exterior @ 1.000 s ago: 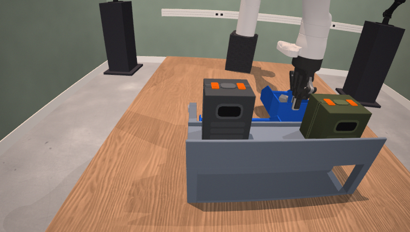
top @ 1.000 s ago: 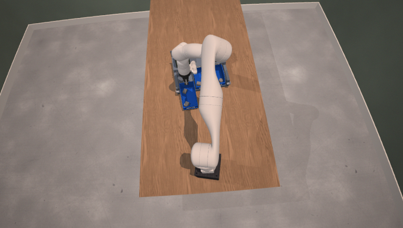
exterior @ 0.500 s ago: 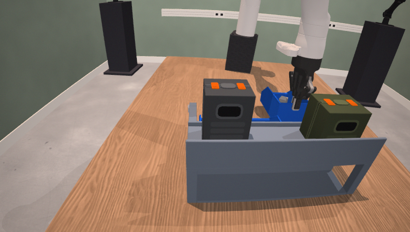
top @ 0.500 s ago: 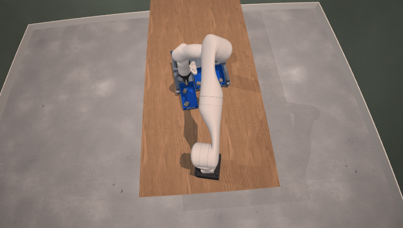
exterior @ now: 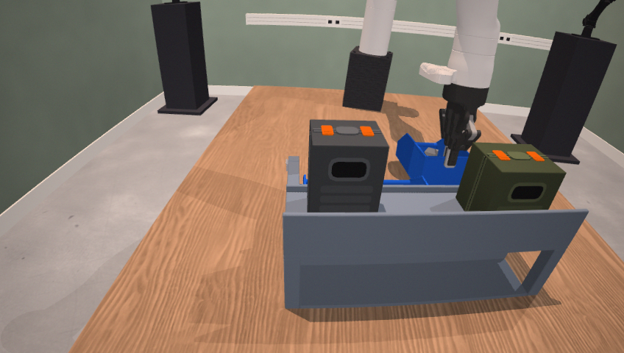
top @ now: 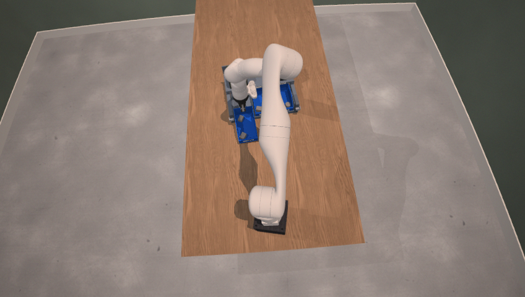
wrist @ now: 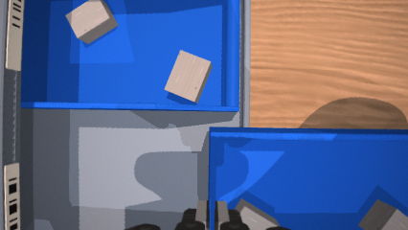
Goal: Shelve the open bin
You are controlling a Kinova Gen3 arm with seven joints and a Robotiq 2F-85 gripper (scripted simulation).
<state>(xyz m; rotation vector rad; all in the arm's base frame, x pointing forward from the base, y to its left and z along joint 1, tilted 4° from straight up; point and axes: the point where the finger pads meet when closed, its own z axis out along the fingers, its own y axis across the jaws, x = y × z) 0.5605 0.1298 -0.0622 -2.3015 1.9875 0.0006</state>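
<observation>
Right now the grey part is 3 cm behind my hand, 2 cm to the left of it and 6 cm below it. Also, from my hand: grey shelf: 12 cm ahead, 10 cm to the right, 3 cm below.
</observation>
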